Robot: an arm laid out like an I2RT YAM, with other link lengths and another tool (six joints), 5 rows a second.
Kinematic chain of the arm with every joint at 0, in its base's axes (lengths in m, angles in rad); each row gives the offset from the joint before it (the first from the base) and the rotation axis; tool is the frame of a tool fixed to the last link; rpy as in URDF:
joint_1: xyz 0 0 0.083 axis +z
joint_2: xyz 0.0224 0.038 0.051 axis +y
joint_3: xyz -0.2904 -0.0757 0 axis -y
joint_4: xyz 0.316 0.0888 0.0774 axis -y
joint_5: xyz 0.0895 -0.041 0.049 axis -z
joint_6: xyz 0.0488 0 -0.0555 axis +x
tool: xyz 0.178 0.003 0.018 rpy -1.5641 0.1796 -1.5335
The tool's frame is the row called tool.
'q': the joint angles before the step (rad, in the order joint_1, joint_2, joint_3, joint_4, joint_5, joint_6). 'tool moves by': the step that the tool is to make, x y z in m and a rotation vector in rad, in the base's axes. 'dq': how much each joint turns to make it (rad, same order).
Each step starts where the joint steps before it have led.
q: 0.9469 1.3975 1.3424 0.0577 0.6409 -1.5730
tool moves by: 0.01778 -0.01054 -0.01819 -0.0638 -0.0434 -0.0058
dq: -0.0506 -0.0042 -0.0792 0.1019 -0.0459 -0.0888
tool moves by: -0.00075 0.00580 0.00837 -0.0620 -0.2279 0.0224
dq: -0.0131 0.0128 -0.1558 0.3963 -0.0664 -0.2468
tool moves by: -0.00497 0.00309 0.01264 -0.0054 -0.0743 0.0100
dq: 0.0019 0.0089 -0.0183 0.1019 -0.0255 -0.0643
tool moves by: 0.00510 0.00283 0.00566 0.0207 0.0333 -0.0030
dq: 0.0015 0.0142 0.0512 -0.0619 0.0165 0.0407
